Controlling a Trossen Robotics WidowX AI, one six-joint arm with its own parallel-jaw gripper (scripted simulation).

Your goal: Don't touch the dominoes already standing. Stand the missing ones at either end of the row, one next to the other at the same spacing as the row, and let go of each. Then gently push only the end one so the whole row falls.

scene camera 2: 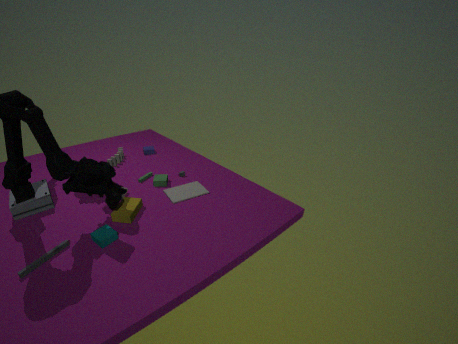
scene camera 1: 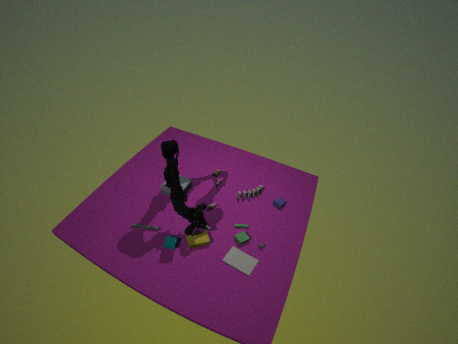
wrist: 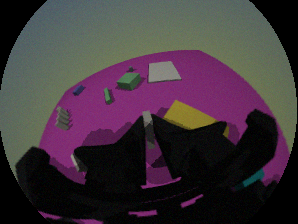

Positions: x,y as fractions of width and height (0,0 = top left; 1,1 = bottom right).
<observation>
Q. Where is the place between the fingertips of my gripper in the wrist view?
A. At 0.49,0.52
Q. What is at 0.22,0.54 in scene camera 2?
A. My gripper.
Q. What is my gripper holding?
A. A pale domino.
</observation>
